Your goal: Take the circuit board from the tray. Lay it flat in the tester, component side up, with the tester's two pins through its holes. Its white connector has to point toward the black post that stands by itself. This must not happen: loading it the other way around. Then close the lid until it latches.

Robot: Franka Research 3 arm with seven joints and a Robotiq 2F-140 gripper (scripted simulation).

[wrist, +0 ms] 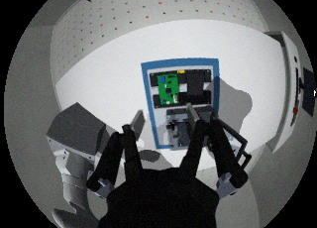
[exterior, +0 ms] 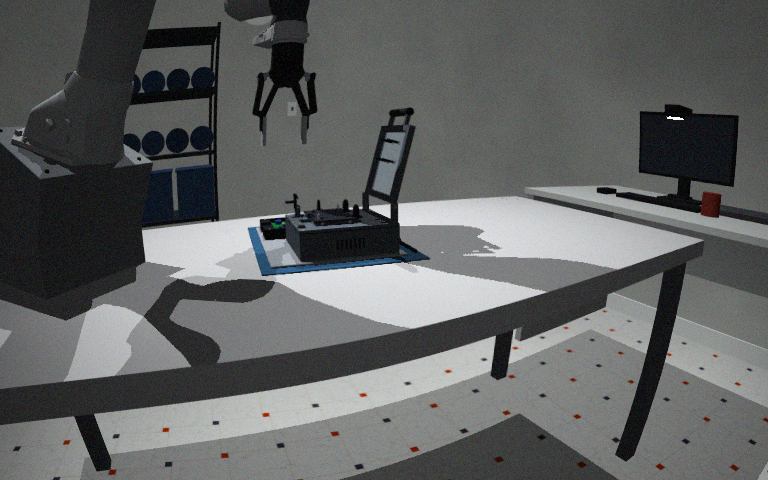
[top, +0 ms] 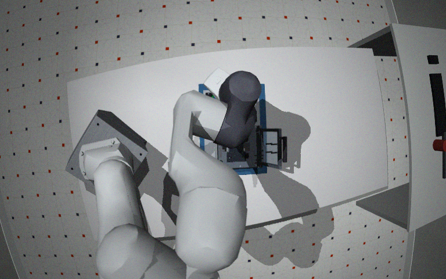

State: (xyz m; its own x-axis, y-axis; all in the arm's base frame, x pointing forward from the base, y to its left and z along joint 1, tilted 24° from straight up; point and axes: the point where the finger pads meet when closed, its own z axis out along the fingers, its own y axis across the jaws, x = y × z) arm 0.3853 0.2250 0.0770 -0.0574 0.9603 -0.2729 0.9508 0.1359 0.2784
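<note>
My gripper is now 1 cm short of the green circuit board and 21 cm above it. The rest, counted from my hand: see-through lid 19 cm ahead, 16 cm to the right, 5 cm below.
</note>
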